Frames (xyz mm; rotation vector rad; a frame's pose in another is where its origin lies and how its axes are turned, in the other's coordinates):
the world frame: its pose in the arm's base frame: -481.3 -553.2 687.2 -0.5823 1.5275 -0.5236
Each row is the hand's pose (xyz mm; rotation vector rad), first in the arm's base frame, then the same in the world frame.
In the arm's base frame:
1: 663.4 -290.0 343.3 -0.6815 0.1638 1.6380
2: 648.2 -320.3 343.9 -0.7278 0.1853 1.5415
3: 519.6 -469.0 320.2 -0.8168 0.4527 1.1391
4: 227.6 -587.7 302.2 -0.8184 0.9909 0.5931
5: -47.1 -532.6 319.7 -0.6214 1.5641 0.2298
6: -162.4 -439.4 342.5 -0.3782 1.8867 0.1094
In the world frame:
1: 76.2 372.5 1163.3 -1.3619 -1.6129 1.1044
2: 95.6 349.7 1147.4 -1.3063 -1.6023 1.0088
3: 211.7 257.4 1016.1 -1.0454 -1.3526 0.7253
4: 306.2 191.5 722.2 -0.7178 -0.7848 0.4597
5: 260.8 234.2 448.5 -0.4850 -0.1676 0.4308
6: 184.7 295.5 334.7 -0.3584 0.1880 0.5298

